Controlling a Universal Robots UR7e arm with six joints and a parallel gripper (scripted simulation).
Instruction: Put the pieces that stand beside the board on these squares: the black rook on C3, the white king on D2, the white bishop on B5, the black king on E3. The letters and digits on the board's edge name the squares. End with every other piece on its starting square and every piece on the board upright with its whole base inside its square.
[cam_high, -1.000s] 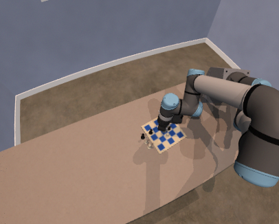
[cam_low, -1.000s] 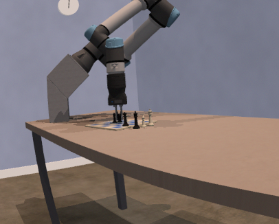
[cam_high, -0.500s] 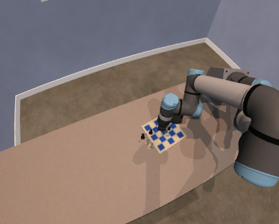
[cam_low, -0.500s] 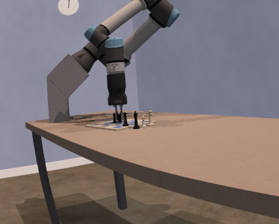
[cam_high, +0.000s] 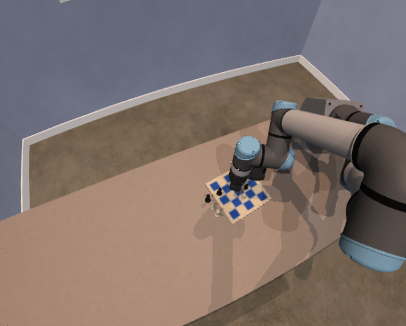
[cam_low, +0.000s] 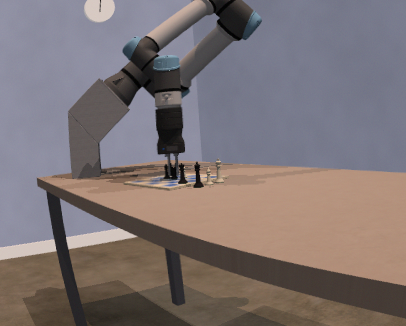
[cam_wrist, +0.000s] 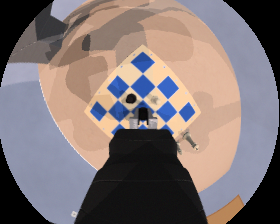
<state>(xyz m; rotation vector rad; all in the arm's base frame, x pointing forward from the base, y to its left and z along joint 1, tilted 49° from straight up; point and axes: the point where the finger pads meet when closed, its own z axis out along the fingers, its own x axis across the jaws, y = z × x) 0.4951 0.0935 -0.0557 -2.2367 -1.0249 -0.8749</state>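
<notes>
Now: the chessboard 30 mm below my hand. Also, from my hand: white king 130 mm ahead, 70 mm to the left; then black king 140 mm ahead, 10 mm to the right; then white bishop 140 mm ahead, 30 mm to the left, 10 mm below.
</notes>
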